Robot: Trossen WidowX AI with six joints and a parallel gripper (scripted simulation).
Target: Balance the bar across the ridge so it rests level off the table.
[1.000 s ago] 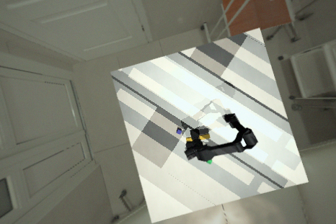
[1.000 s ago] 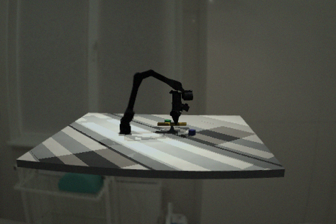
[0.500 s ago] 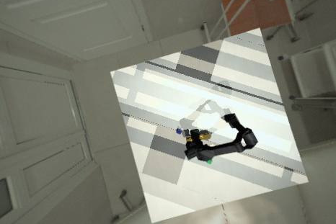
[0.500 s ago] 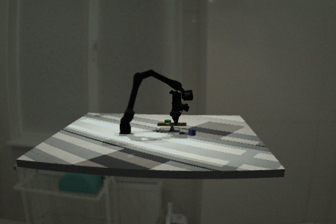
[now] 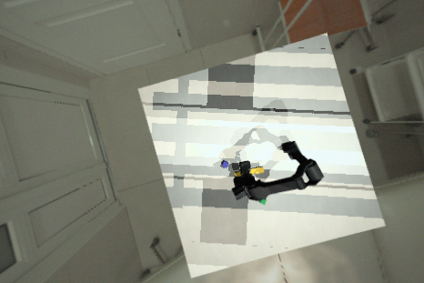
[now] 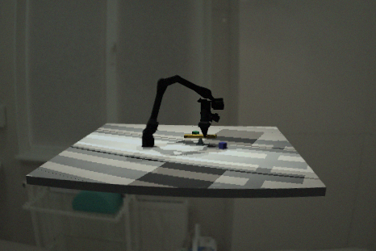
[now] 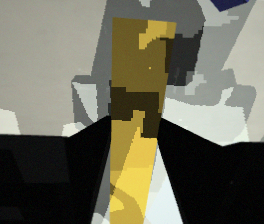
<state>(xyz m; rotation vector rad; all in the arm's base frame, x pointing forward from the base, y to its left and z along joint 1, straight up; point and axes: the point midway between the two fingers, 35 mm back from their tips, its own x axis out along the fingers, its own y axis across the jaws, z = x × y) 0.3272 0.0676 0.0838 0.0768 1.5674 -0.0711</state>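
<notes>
Right now the yellow bar is 30 mm behind my gripper tip. From my gripper tip the other things lie so: small green block 70 mm behind, 210 mm to the left, 30 mm below; small blue block 100 mm ahead, 80 mm to the right, 30 mm below.
</notes>
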